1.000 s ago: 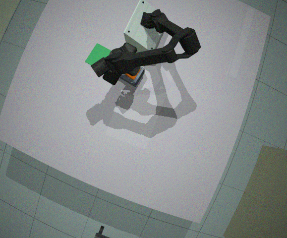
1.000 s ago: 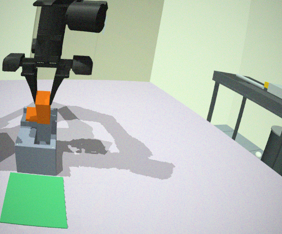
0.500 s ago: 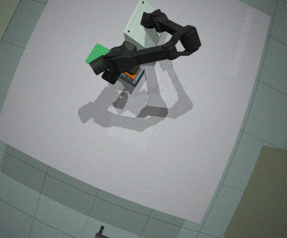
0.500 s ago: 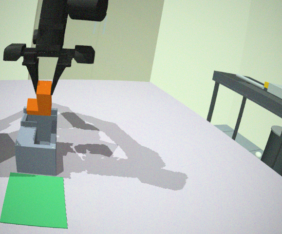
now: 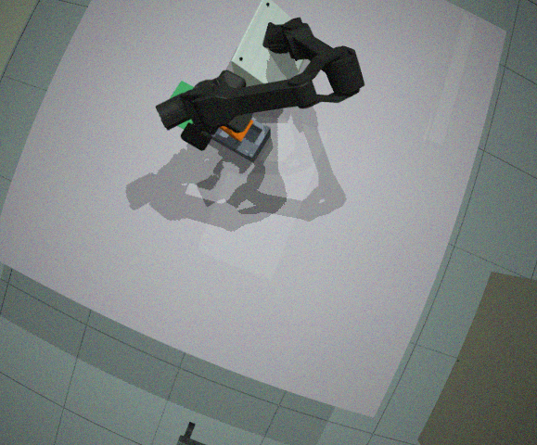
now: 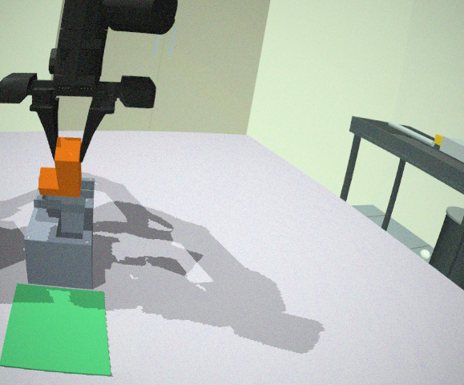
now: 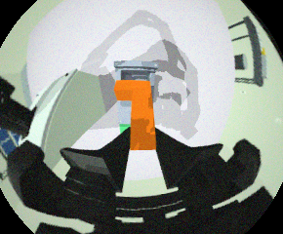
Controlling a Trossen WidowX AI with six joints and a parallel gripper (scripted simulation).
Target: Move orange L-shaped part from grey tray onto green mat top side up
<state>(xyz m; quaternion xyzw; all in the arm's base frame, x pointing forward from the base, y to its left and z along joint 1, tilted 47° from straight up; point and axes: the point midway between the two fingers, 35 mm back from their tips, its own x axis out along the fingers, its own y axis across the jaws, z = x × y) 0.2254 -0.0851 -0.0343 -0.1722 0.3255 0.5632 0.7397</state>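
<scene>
My gripper tip is now 17 cm above the green mat, 11 cm to the left of it and 4 cm past it. The rest, counted from my gripper tip: orange L-shaped part: 4 cm to the left, 3 cm below, 1 cm behind.
</scene>
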